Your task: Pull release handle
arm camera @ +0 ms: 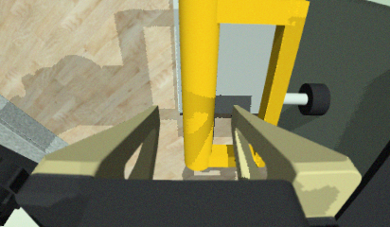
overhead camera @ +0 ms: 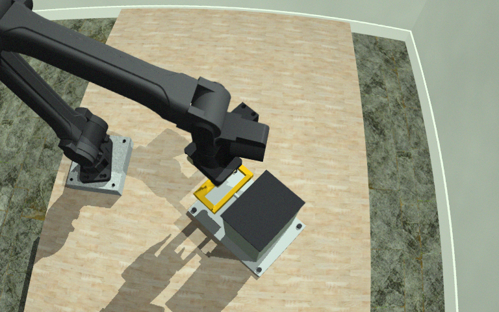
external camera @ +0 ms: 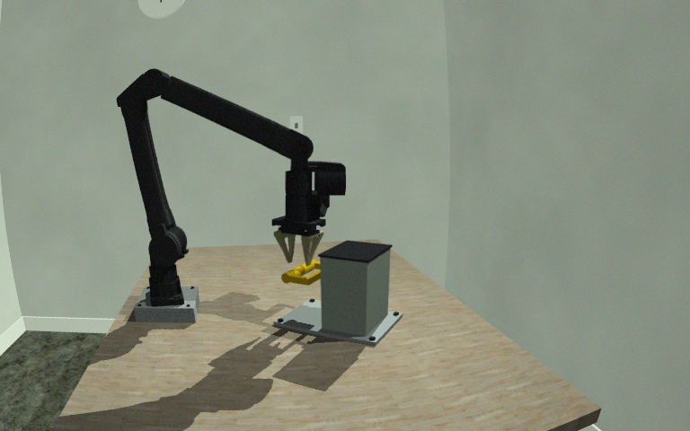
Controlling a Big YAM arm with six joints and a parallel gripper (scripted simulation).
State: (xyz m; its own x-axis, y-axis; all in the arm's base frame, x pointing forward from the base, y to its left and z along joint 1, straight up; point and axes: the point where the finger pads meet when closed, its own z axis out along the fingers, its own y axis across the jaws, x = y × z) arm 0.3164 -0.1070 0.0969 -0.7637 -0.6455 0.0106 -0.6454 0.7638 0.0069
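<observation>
My gripper is now 4 cm short of the release handle, 4 cm to the left of it and 2 cm above it. From my hand the other things lie so: bolted base plate: 6 cm ahead, 7 cm to the right, 13 cm below.
</observation>
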